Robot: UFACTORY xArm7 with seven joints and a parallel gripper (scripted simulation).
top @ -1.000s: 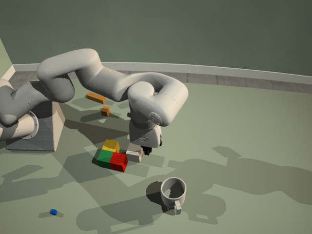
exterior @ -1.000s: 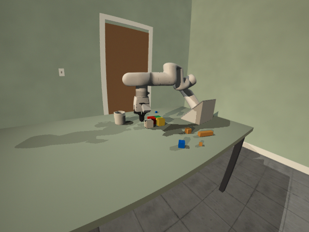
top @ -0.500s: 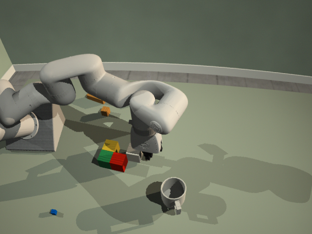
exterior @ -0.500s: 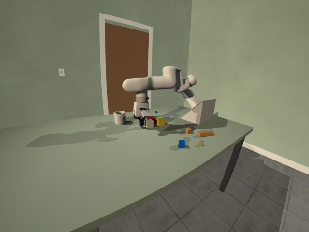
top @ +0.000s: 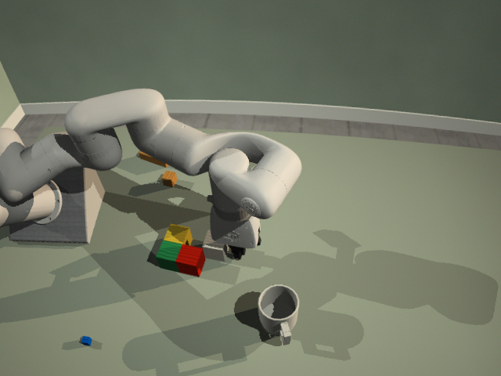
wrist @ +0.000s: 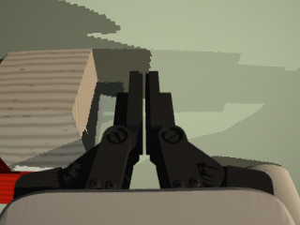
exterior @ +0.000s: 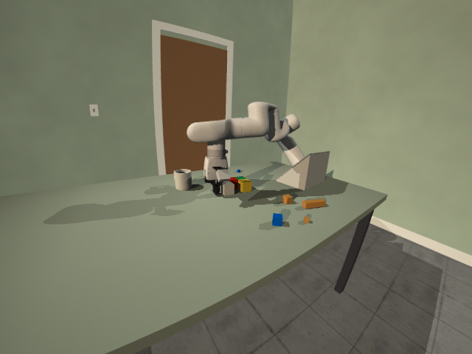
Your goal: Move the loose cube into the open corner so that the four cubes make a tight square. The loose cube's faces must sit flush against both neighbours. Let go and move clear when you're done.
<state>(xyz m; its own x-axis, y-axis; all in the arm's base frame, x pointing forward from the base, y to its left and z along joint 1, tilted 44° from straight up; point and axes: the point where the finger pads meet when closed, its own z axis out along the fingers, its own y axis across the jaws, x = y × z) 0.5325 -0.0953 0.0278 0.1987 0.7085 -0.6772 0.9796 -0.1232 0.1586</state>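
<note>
My gripper is now 5 cm past the beige cube and 1 cm to the right of it. From my hand the other things lie so: long orange block 27 cm behind, 33 cm to the left, 1 cm below; red cube 11 cm behind, 3 cm to the right; yellow cube 15 cm behind, 3 cm to the left.
</note>
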